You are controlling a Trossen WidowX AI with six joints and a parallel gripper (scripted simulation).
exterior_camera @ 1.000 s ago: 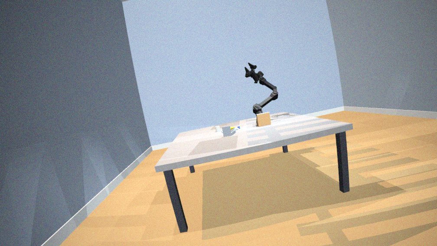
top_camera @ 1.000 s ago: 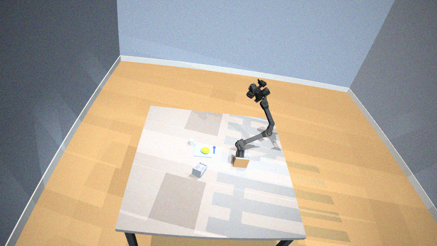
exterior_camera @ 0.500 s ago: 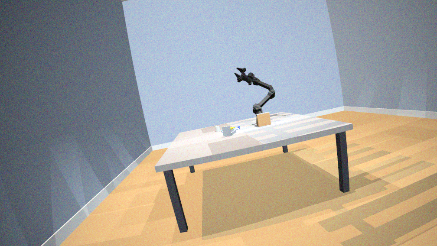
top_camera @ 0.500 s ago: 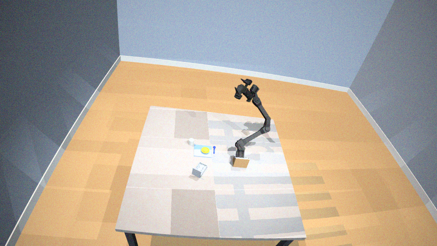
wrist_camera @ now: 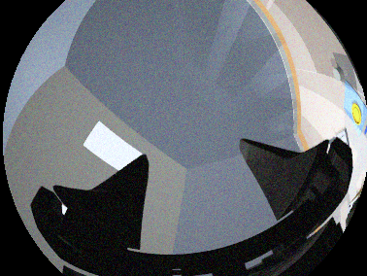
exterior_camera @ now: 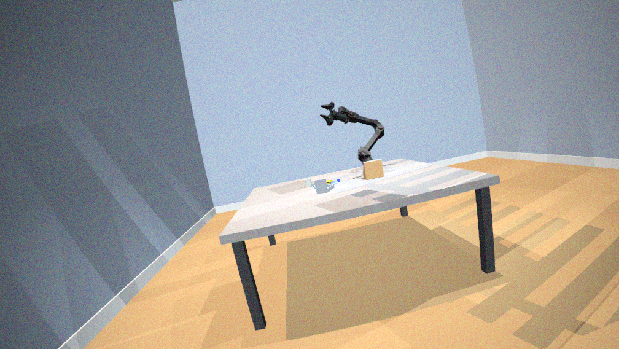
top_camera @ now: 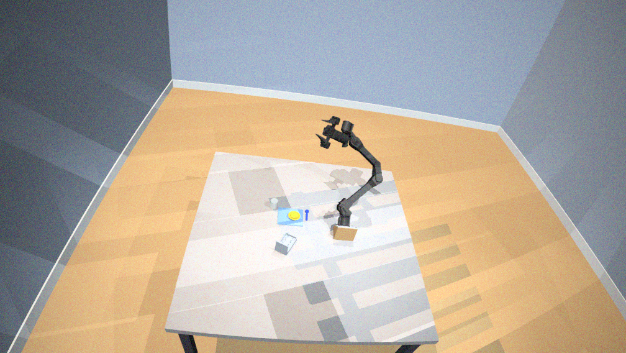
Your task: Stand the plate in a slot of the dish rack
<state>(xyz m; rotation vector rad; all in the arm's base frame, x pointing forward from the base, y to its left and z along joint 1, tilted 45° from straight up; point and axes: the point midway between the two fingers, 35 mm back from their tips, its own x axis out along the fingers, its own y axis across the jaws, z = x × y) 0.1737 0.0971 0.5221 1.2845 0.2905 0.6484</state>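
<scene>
Right now the yellow plate is 49 cm below my gripper tip, 22 cm to the left of it and 4 cm ahead of it. Round my gripper tip: light blue mat: 51 cm below, 22 cm to the left, 6 cm ahead; then white cup: 49 cm below, 18 cm ahead, 16 cm to the left; then grey dish rack: 49 cm below, 43 cm to the left, 6 cm ahead.
</scene>
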